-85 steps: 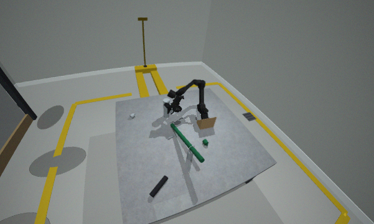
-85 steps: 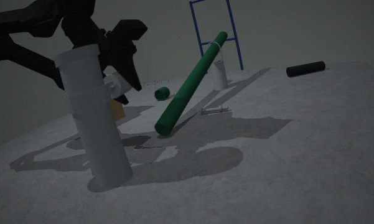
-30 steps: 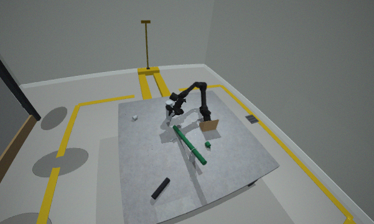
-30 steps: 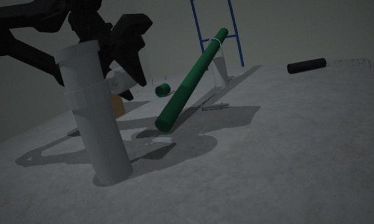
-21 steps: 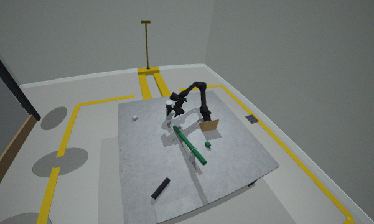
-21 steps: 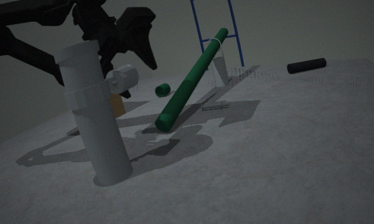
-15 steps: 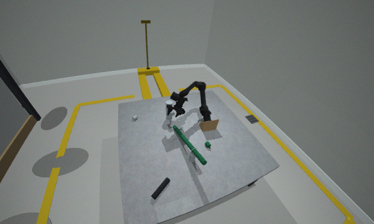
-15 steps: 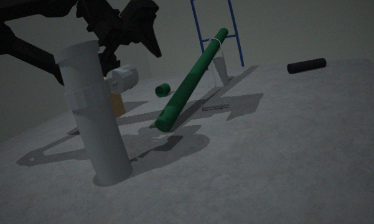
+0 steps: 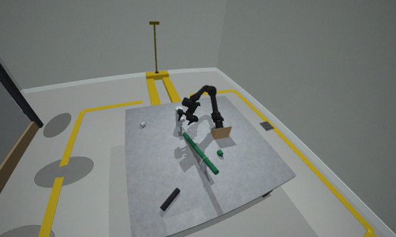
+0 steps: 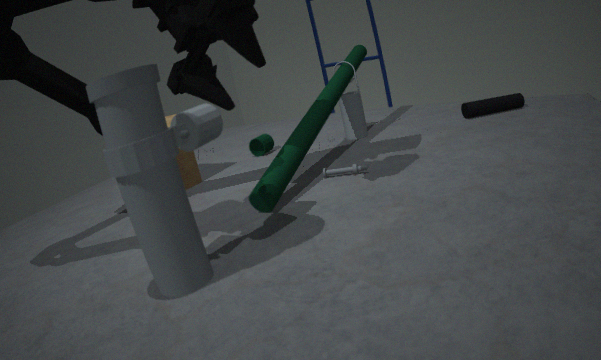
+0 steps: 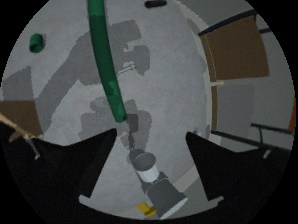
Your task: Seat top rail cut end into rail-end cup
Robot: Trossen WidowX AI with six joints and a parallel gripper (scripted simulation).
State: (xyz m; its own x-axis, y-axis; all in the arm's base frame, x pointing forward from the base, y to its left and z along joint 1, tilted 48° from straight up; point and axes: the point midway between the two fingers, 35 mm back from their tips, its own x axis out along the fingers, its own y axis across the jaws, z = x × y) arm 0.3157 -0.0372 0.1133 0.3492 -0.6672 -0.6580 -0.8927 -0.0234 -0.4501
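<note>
My gripper tip is 150 mm above the grey bolt, 130 mm to the right of it and 40 mm short of it. From my gripper tip the other things lie so: green pipe stub: 320 mm to the left, 210 mm behind, 140 mm below; then black cylinder: 510 mm to the left, 290 mm ahead, 140 mm below.
</note>
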